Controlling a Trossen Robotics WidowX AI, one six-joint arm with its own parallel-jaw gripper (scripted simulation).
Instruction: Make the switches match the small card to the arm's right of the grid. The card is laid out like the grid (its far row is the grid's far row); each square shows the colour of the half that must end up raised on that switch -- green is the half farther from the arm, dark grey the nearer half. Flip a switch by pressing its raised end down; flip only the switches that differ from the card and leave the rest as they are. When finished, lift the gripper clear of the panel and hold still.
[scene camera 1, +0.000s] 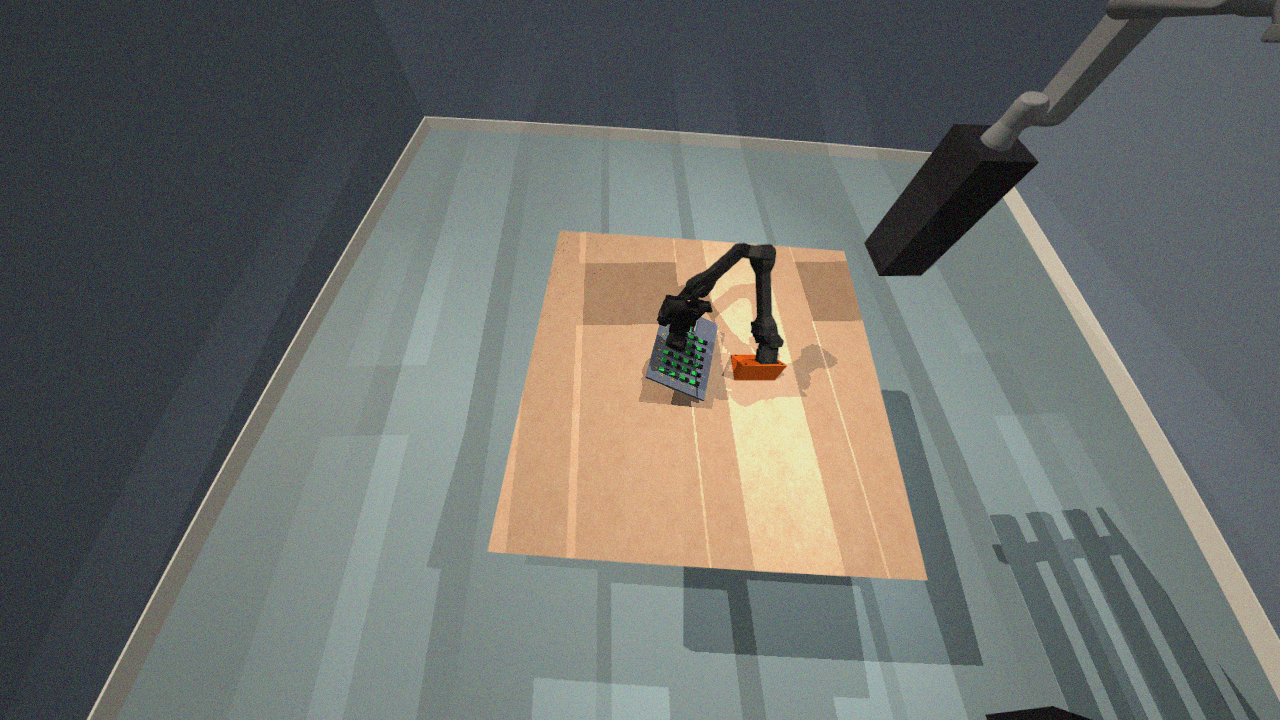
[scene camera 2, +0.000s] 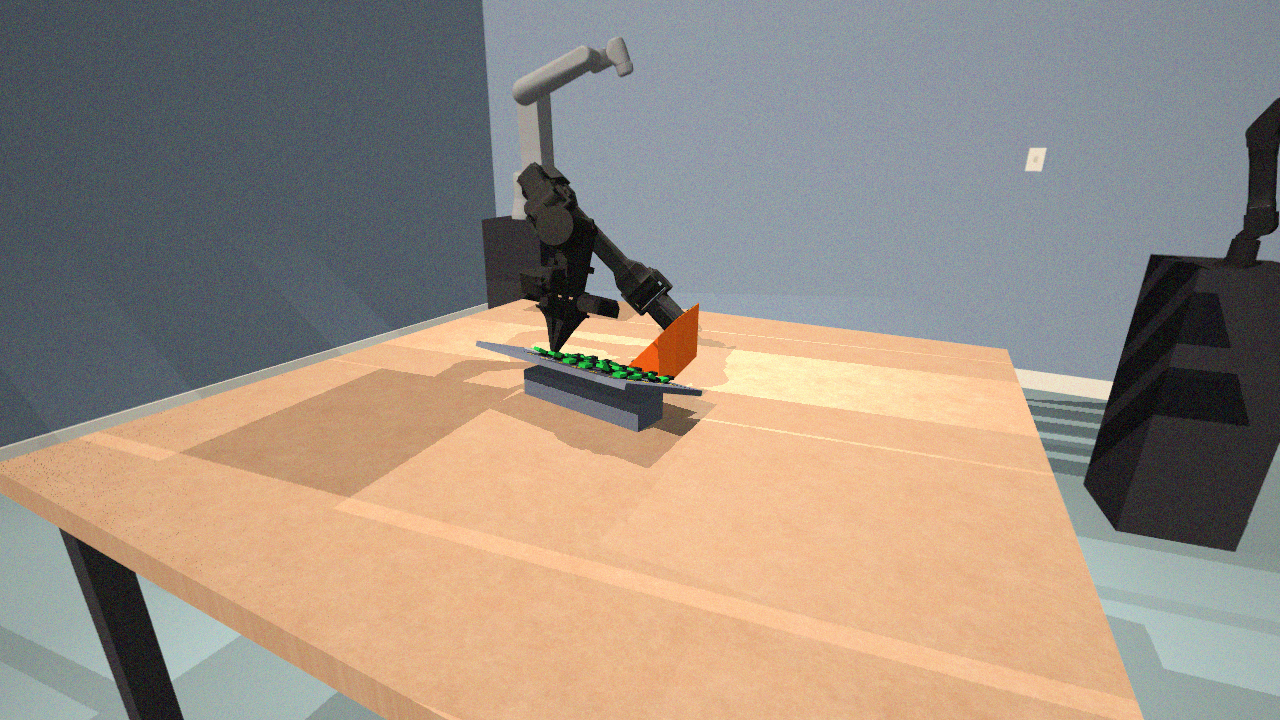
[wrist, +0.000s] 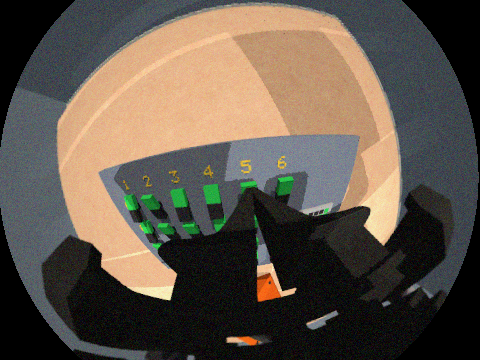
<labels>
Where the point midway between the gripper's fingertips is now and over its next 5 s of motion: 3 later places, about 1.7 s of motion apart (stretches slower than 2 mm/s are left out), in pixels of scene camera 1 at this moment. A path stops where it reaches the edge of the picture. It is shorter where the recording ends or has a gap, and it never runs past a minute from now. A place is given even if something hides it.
The gripper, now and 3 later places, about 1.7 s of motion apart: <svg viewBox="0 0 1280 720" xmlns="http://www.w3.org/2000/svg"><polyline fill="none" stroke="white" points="670,334 686,346 683,349 700,354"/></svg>
</labels>
